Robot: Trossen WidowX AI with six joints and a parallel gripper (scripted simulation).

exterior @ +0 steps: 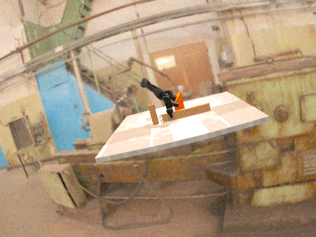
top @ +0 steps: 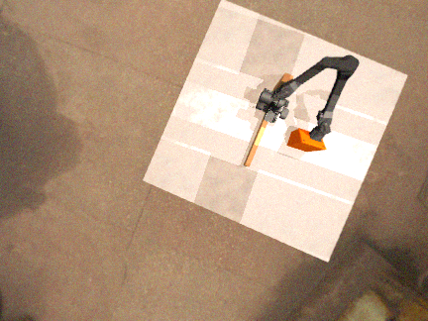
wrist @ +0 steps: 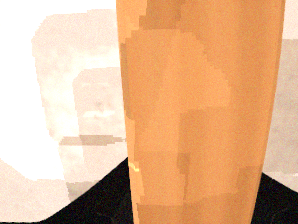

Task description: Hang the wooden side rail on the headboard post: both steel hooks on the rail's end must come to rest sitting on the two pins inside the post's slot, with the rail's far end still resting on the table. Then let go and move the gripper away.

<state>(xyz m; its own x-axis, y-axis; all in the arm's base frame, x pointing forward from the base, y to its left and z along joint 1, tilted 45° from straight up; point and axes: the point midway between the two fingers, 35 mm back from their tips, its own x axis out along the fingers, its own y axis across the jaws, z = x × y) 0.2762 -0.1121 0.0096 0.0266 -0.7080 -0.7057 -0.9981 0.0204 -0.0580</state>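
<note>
The headboard post lies 1 cm behind my gripper tip, 15 cm to the right of it and 7 cm above it.
</note>
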